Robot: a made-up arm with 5 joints. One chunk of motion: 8 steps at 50 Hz.
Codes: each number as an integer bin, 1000 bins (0 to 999) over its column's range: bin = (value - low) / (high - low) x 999, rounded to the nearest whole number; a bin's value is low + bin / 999 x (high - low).
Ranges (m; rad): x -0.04..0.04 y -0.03..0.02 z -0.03..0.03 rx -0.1..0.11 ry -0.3..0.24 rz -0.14..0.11
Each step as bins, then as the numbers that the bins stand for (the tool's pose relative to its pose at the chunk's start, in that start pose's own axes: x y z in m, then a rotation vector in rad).
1 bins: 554 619 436 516 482 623
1 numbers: 0.0044 0.0010 -0.0038 0.0085 -0.0395 0.0159
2 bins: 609 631 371 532 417 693
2 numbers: 0.0088 0.0016 -0.0077 0.0118 -0.0746 0.0334
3 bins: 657 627 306 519 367 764
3 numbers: 0.0126 0.0014 -0.0116 0.0091 -0.1016 0.0512
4 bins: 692 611 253 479 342 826
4 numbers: 0.0154 0.0006 -0.0148 0.0007 -0.1151 0.0667
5 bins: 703 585 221 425 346 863
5 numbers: 0.0163 -0.0007 -0.0167 -0.0107 -0.1130 0.0760
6 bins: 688 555 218 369 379 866
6 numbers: 0.0151 -0.0022 -0.0169 -0.0224 -0.0951 0.0767
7 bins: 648 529 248 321 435 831
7 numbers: 0.0119 -0.0035 -0.0151 -0.0325 -0.0649 0.0680
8 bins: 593 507 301 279 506 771
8 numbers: 0.0075 -0.0046 -0.0119 -0.0414 -0.0265 0.0529
